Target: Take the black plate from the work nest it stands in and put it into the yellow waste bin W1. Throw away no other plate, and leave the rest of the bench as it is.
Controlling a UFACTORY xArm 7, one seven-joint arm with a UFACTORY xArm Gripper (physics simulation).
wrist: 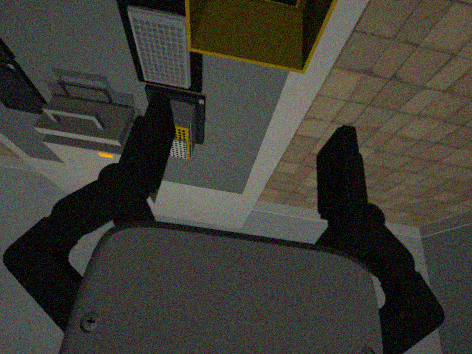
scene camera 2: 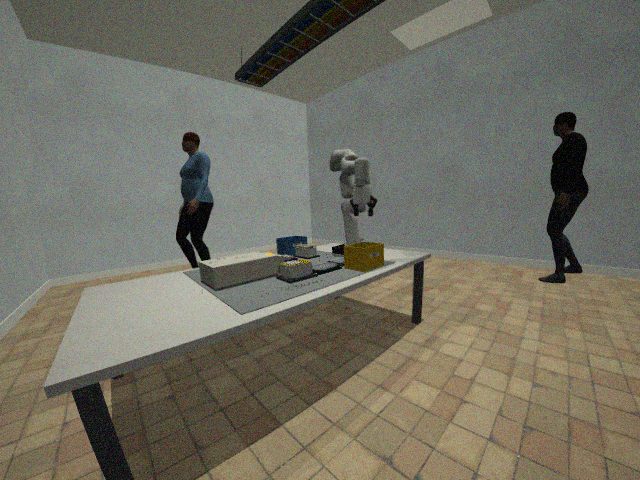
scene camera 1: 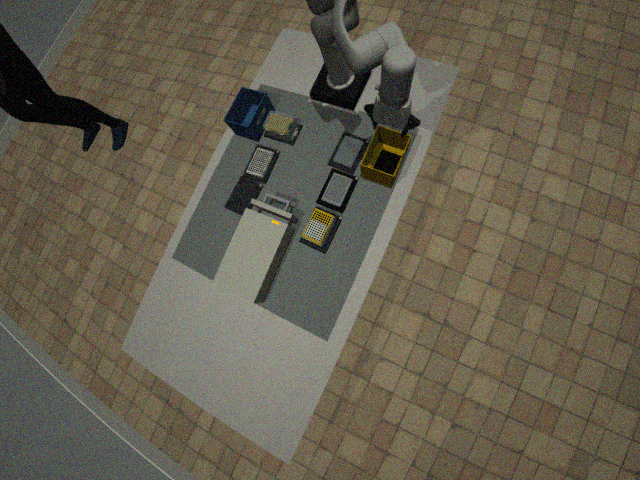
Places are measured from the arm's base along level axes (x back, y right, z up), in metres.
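Where they show: gripper, fingertip midpoint: (wrist: 251,126) (scene camera 2: 363,216) (scene camera 1: 389,129); arm's base, origin of the base link: (scene camera 1: 340,78).
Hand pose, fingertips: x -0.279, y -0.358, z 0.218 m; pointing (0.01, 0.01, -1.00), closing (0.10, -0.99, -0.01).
Note:
Each offset is from my fingertips to the top centre of the thing. "*": to the spot under its first point.
The black plate @[dx +0.000, dy -0.001, dz -0.254 m] (scene camera 1: 388,161) lies low inside the yellow waste bin @[dx +0.009, dy +0.008, dz -0.152 m] (scene camera 1: 375,175) (scene camera 2: 363,257) (wrist: 245,32), which stands near the table's long edge by the arm. In scene camera 2 the bin's wall hides the plate. My gripper (scene camera 1: 390,130) (scene camera 2: 363,213) (wrist: 251,126) is open and empty, high above the bench in the area of the bin and clear of its rim. A flat dark nest @[dx -0.388, dy +0.491, dz -0.254 m] (scene camera 1: 245,193) lies beside the grey-beige instrument; I cannot tell whether anything stands in it.
A blue bin @[dx -0.048, dy +0.651, dz -0.152 m] (scene camera 1: 249,113) (scene camera 2: 291,244) stands across the mat. Other nests hold a pale yellow item @[dx -0.036, dy +0.494, dz -0.198 m] (scene camera 1: 280,125), white plates @[dx -0.220, dy +0.500, dz -0.246 m] (scene camera 1: 260,162) @[dx -0.181, dy +0.127, dz -0.246 m] (scene camera 1: 337,190) and a yellow-and-white rack @[dx -0.358, dy +0.106, dz -0.195 m] (scene camera 1: 318,226). A grey-centred nest @[* dx -0.011, dy +0.165, dz -0.252 m] (scene camera 1: 348,151) adjoins the yellow bin. The long instrument @[dx -0.581, dy +0.280, dz -0.166 m] (scene camera 1: 253,253) stands mid-mat. Two people stand beyond the table.

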